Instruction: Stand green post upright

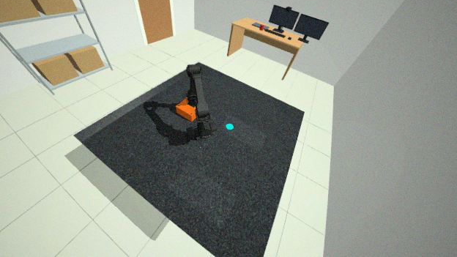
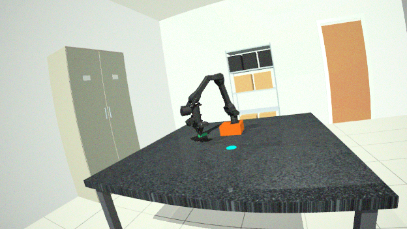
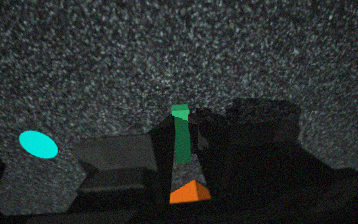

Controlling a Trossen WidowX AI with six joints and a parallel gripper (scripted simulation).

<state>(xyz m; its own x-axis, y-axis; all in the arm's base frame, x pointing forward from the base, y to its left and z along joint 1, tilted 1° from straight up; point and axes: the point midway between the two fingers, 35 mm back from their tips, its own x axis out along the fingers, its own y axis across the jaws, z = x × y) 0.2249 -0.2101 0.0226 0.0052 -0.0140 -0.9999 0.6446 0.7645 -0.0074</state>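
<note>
Now: the cyan circle 110 mm ahead of my gripper tip, 230 mm to the left of it and 60 mm below it. From my gripper tip the other things lie so: green post: 20 mm behind, 10 mm to the left.
</note>
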